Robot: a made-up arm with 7 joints. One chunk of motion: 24 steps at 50 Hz.
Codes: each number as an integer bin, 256 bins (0 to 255) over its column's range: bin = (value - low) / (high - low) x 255, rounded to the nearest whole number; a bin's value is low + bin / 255 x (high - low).
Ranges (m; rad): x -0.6..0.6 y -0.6..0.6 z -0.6..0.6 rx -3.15..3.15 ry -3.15..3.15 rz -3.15..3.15
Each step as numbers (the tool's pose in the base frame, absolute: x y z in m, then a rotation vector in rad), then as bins.
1 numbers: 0.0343 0.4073 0.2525 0.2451 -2.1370 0.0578
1 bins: 135 214 181 137 41 130
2 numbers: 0.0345 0.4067 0.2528 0.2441 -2.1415 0.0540
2 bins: 135 214 181 137 41 130
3 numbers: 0.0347 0.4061 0.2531 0.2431 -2.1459 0.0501
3 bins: 135 214 181 137 41 130
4 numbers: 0.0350 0.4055 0.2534 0.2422 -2.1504 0.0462
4 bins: 135 214 181 137 40 129
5 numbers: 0.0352 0.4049 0.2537 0.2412 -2.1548 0.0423
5 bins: 135 214 181 137 40 129
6 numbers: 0.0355 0.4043 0.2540 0.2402 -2.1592 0.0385
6 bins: 135 213 181 137 40 129
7 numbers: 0.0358 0.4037 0.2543 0.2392 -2.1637 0.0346
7 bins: 135 213 182 137 40 129
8 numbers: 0.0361 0.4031 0.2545 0.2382 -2.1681 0.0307
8 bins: 135 213 182 137 40 129
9 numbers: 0.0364 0.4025 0.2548 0.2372 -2.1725 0.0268
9 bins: 135 213 182 137 40 129
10 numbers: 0.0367 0.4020 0.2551 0.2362 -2.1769 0.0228
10 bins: 135 213 182 137 39 128
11 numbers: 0.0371 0.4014 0.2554 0.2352 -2.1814 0.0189
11 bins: 135 213 182 137 39 128
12 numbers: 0.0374 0.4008 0.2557 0.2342 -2.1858 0.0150
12 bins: 135 213 182 137 39 128
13 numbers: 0.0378 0.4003 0.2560 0.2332 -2.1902 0.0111
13 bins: 136 213 182 137 39 128
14 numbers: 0.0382 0.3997 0.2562 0.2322 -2.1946 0.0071
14 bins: 136 212 182 137 39 128
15 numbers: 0.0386 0.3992 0.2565 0.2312 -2.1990 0.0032
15 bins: 136 212 182 137 38 128
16 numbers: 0.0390 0.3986 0.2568 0.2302 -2.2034 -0.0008
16 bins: 136 212 182 137 38 127
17 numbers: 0.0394 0.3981 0.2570 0.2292 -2.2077 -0.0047
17 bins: 136 212 182 137 38 127
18 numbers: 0.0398 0.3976 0.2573 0.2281 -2.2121 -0.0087
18 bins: 136 212 182 137 38 127
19 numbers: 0.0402 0.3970 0.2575 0.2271 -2.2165 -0.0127
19 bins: 136 212 182 137 38 127
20 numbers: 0.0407 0.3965 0.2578 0.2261 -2.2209 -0.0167
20 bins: 136 212 182 137 38 127
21 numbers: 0.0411 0.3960 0.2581 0.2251 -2.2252 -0.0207
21 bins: 136 212 182 137 37 127
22 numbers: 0.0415 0.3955 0.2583 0.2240 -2.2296 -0.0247
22 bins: 136 212 182 137 37 127
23 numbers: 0.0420 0.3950 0.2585 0.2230 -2.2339 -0.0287
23 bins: 136 211 182 137 37 126
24 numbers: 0.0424 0.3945 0.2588 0.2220 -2.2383 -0.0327
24 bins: 137 211 182 136 37 126
